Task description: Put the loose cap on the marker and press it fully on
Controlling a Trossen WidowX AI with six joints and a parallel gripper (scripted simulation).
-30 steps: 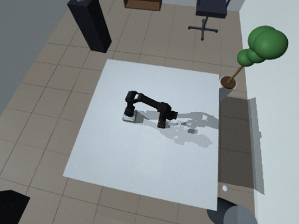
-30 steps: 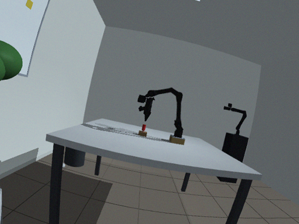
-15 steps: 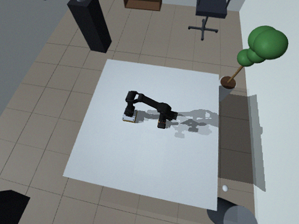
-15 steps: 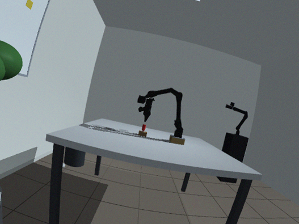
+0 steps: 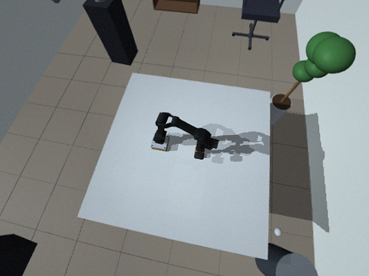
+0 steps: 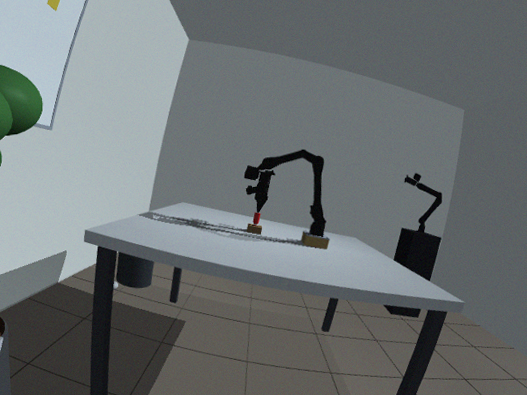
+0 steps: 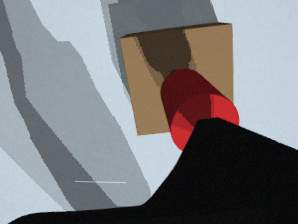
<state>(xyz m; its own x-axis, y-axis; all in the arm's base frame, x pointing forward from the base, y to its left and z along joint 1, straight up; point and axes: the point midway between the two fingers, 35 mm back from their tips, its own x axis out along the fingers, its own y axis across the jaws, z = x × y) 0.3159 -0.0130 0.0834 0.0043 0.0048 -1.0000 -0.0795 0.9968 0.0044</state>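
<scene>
The red cap lies 3 cm below my gripper tip. From my gripper tip the other things lie so: holder block: 9 cm below.
</scene>
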